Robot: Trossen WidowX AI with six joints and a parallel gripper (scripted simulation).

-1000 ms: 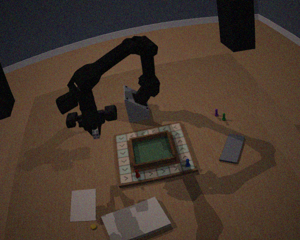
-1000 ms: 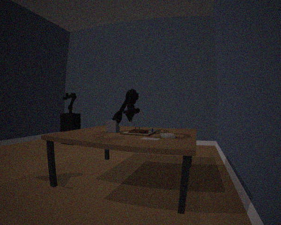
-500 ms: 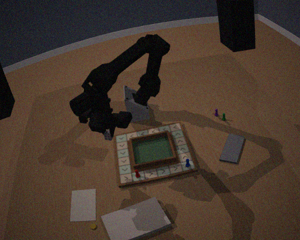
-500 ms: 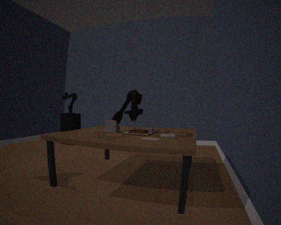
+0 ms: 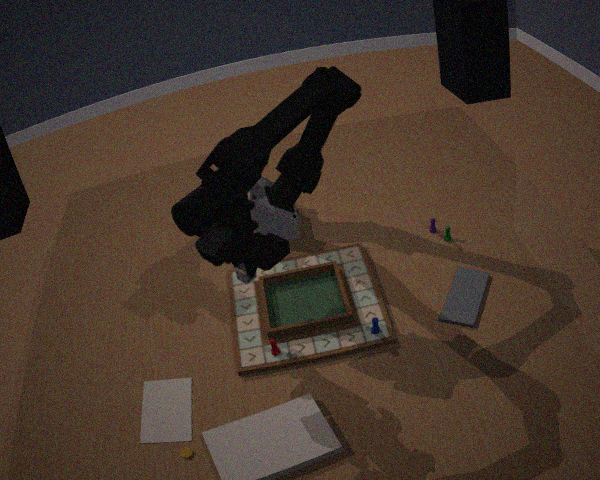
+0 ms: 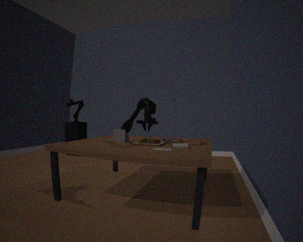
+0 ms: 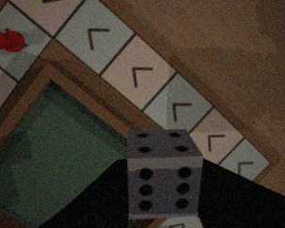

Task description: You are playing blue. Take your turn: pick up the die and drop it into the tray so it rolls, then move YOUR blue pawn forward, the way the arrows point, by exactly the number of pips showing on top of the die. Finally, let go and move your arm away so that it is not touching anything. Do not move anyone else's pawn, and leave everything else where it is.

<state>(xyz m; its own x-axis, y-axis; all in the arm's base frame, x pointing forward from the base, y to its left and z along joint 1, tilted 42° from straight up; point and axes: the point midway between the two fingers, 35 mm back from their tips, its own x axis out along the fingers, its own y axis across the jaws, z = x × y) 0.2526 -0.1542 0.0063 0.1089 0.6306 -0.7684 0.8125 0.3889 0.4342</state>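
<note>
My gripper tip is now 13 cm short of the blue pawn, 19 cm to the right of it and 9 cm above it. The rest, counted from my gripper tip: red pawn (11 cm ahead, 1 cm to the left, 9 cm below); then green tray (1 cm ahead, 9 cm to the left, 11 cm below); then white die (right at my gripper tip).
</note>
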